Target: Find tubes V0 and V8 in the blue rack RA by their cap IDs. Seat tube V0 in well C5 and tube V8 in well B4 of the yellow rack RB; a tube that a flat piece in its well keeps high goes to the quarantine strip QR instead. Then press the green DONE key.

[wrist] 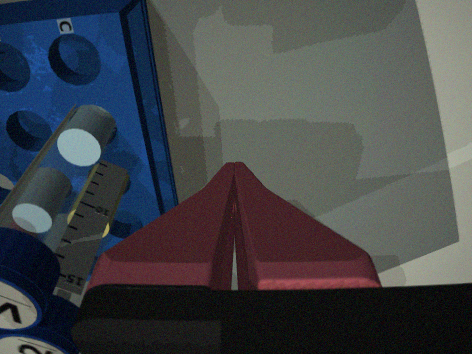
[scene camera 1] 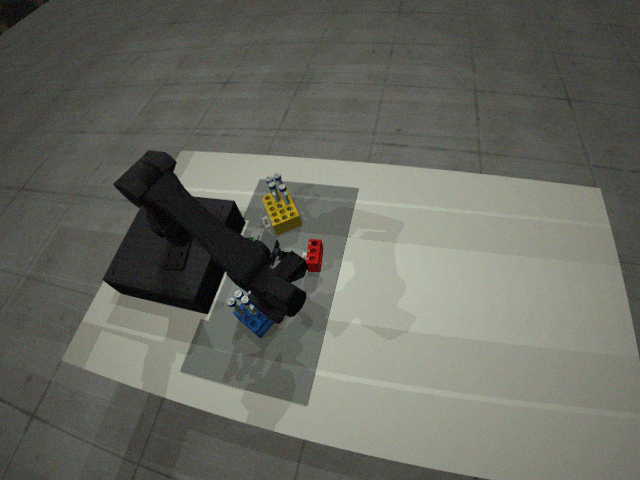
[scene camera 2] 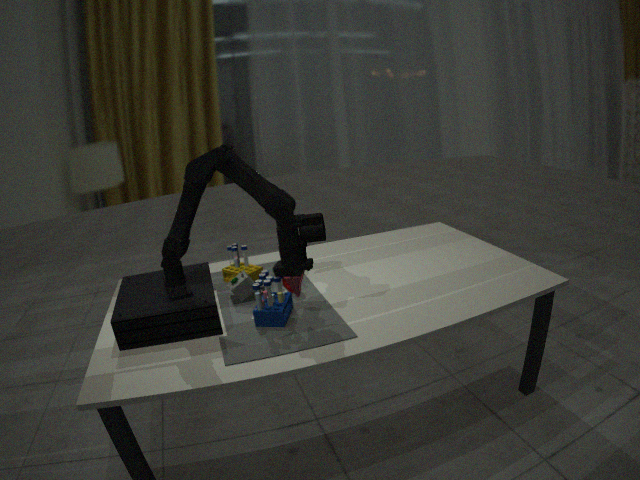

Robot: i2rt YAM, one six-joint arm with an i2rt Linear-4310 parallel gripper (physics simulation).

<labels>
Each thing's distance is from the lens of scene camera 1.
grey mat (scene camera 1: 282, 363): 91 cm
</labels>
